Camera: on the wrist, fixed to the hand. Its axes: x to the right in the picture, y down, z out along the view.
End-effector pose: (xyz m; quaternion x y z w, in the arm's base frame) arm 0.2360 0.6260 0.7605 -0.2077 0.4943 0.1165 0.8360
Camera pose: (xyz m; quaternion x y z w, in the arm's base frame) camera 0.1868 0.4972 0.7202 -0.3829 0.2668 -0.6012 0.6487
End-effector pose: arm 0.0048 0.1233 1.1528 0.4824 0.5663 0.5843 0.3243
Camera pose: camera -0.1207 0.1076 1.0847 -0.0690 0.8375 0.1223 0.5282
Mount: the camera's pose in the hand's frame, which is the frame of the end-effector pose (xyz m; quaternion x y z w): 0.0128 -0.0851 -0.1150 0.1429 0.0718 -0.7120 0.6837
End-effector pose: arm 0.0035 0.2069 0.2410 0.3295 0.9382 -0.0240 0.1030
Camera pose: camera -0.0797 0.1612 0.3488 0.4263 -0.8800 0.2002 0.0611
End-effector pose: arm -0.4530 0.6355 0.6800 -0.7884 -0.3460 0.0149 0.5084
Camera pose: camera -0.4452 0.5724 0.8088 -0.2211 -0.7593 -0.3590 0.4957
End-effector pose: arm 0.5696 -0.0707 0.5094 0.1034 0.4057 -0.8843 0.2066
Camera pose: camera 0.5217 0.0629 0.4877 0.1252 -0.2395 0.8023 0.5323
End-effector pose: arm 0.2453 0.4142 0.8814 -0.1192 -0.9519 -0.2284 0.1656
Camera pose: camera 0.2378 0.2878 0.9492 0.6364 -0.7565 -0.1466 0.0360
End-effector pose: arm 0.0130 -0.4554 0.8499 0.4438 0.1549 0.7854 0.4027
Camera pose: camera -0.0430 -0.3790 0.7419 0.1943 0.5631 0.2600 0.7600
